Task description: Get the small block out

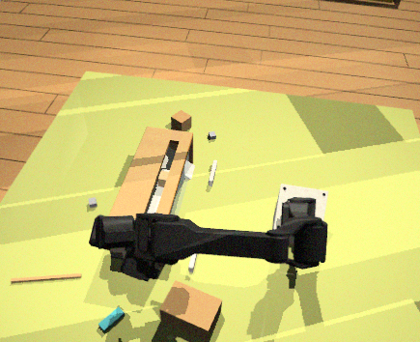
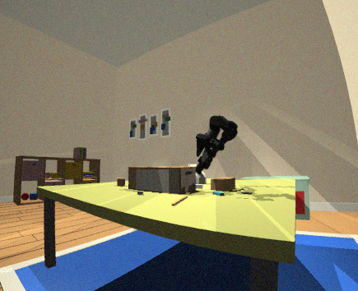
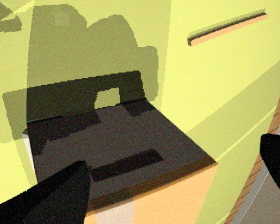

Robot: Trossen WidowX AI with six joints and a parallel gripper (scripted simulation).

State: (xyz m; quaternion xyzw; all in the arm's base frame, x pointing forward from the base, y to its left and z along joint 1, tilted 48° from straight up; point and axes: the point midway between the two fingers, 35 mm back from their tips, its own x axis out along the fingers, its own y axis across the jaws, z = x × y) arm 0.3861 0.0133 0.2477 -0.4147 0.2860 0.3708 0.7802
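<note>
Now: the small brown block 60 mm behind my gripper tip, 280 mm to the right of it and 70 mm below it. The rest, counted from my gripper tip: wooden stick: 220 mm ahead, 160 mm below; brown box: 150 mm behind, 80 mm to the left, 130 mm below; teal block: 30 mm ahead, 100 mm to the left, 150 mm below.
</note>
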